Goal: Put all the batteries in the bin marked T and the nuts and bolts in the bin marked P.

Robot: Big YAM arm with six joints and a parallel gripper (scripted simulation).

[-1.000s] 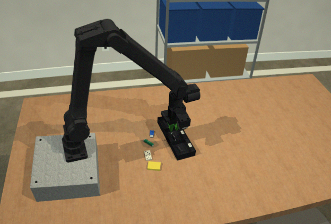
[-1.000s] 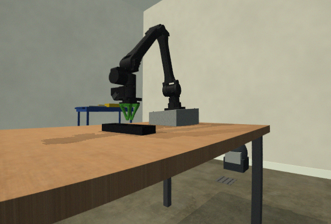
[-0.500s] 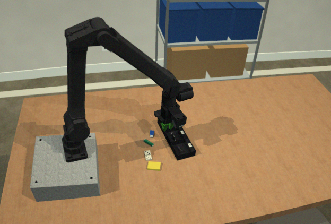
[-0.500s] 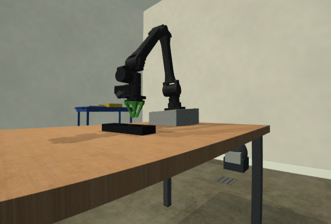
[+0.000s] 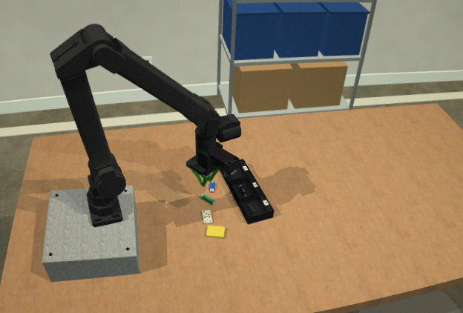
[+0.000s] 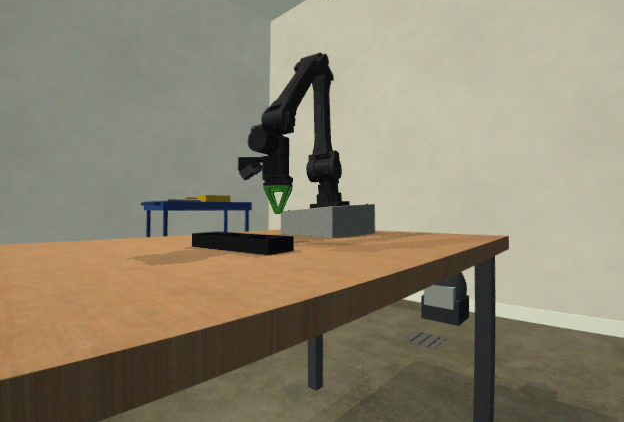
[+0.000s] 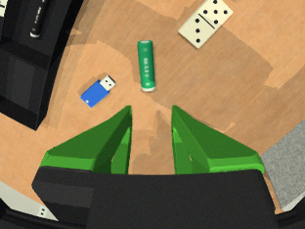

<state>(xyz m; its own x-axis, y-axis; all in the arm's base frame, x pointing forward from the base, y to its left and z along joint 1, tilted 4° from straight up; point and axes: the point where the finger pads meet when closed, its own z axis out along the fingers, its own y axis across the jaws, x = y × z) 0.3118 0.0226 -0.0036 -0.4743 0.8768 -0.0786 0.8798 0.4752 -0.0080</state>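
Right now the green battery is 80 mm below my hand and 10 mm ahead of it. The rest, counted from my hand: blue usb stick 80 mm below, 50 mm to the left, 40 mm ahead; then white domino 80 mm below, 70 mm to the right, 20 mm behind; then black battery 120 mm ahead, 80 mm below, 10 mm to the right.
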